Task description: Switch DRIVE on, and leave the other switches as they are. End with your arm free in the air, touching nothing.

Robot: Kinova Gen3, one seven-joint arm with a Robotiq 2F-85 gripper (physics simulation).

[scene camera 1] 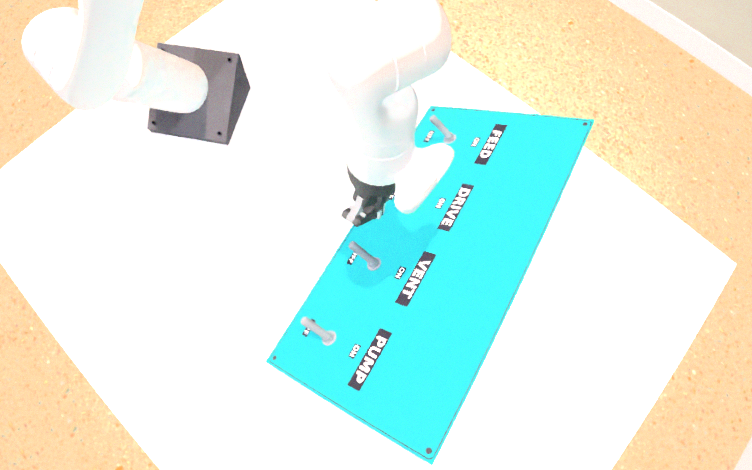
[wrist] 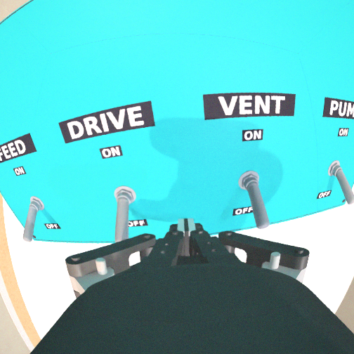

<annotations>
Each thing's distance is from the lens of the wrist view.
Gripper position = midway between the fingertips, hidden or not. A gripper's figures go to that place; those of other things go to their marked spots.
gripper (wrist: pixel 185 228): 17 cm
cyan panel (wrist: pixel 178 113): 14 cm
</annotations>
